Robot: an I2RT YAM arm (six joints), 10 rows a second.
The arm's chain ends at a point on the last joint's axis. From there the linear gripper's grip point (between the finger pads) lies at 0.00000 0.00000 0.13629 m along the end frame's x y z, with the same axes.
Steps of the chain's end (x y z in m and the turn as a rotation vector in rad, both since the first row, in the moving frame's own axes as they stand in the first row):
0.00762, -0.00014, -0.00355, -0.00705, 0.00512, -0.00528
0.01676, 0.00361, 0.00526, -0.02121, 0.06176, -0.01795
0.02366, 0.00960, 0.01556, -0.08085, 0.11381, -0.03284
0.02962, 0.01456, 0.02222, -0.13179, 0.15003, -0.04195
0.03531, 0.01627, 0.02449, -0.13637, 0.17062, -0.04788
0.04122, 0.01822, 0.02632, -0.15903, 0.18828, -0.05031
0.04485, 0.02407, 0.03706, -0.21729, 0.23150, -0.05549
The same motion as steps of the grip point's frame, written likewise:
0.00832, 0.00082, -0.00356, -0.00705, 0.00512, -0.00528
0.02520, 0.00642, 0.00497, -0.02121, 0.06176, -0.01795
0.03930, 0.02033, 0.01423, -0.08085, 0.11381, -0.03284
0.05030, 0.03197, 0.01951, -0.13179, 0.15003, -0.04195
0.05881, 0.03415, 0.02125, -0.13637, 0.17062, -0.04788
0.06715, 0.03902, 0.02220, -0.15903, 0.18828, -0.05031
0.07667, 0.05231, 0.03025, -0.21729, 0.23150, -0.05549

